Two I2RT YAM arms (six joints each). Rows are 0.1 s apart.
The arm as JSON. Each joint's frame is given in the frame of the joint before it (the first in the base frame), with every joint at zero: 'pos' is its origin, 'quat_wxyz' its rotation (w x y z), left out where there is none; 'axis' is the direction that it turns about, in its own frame. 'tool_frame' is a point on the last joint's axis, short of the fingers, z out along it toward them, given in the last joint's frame.
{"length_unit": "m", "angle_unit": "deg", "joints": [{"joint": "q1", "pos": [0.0, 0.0, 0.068], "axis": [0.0, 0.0, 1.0]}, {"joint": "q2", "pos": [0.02, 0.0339, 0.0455], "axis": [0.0, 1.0, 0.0]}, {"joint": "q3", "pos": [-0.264, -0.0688, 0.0], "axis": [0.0, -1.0, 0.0]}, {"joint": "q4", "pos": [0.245, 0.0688, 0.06], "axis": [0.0, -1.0, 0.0]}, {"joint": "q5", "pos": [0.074, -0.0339, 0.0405], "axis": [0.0, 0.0, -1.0]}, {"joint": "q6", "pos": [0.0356, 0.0, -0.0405], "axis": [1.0, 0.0, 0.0]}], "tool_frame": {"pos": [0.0, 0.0, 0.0], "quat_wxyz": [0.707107, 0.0, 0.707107, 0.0]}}
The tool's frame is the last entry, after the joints.
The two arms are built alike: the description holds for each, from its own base.
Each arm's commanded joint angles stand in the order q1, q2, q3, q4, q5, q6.
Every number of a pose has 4 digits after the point. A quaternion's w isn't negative.
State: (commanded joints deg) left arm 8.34 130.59 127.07 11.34 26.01 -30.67; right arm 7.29 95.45 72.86 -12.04 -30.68 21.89
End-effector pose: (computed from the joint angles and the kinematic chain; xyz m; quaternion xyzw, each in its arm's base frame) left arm 0.5415 0.0636 0.3732 -0.0539 0.6603 -0.2873 0.6918; right arm 0.3750 0.0663 0.2781 -0.0134 0.8627 0.3396 0.3746
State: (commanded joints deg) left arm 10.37 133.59 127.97 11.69 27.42 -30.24; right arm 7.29 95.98 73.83 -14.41 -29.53 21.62
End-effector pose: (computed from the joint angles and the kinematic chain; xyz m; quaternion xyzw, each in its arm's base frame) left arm 0.5506 0.0841 0.3516 -0.0602 0.6704 -0.2807 0.6842; right arm 0.3761 0.0658 0.2767 -0.0060 0.8713 0.3290 0.3642
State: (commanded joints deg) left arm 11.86 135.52 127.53 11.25 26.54 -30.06; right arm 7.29 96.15 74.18 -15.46 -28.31 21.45
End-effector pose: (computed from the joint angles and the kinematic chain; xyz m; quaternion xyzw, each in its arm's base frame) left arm 0.5562 0.1006 0.3299 -0.0833 0.6838 -0.2675 0.6737; right arm 0.3764 0.0652 0.2759 -0.0003 0.8761 0.3190 0.3615
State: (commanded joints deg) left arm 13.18 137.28 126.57 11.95 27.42 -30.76; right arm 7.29 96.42 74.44 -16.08 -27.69 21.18
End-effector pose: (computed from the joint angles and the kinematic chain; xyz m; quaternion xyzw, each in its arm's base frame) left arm 0.5601 0.1143 0.3083 -0.0971 0.6935 -0.2699 0.6609; right arm 0.3771 0.0649 0.2747 0.0015 0.8792 0.3131 0.3592
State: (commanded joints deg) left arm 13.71 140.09 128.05 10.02 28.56 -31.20; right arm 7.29 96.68 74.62 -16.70 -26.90 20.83
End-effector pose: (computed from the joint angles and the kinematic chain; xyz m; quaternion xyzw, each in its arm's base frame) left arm 0.5673 0.1209 0.2867 -0.1080 0.7098 -0.2777 0.6383; right arm 0.3776 0.0645 0.2731 0.0035 0.8827 0.3056 0.3570
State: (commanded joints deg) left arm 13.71 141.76 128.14 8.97 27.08 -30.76; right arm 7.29 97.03 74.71 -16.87 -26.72 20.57
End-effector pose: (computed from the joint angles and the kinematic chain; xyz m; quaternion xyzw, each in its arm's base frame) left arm 0.5721 0.1229 0.2690 -0.1236 0.7217 -0.2679 0.6262; right arm 0.3786 0.0646 0.2711 0.0032 0.8844 0.3031 0.3549
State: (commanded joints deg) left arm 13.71 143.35 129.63 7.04 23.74 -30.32; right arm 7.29 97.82 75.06 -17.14 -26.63 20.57
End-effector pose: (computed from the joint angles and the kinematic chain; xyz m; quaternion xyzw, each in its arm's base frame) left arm 0.5765 0.1259 0.2589 -0.1473 0.7291 -0.2460 0.6215; right arm 0.3811 0.0648 0.2677 0.0051 0.8869 0.3017 0.3497
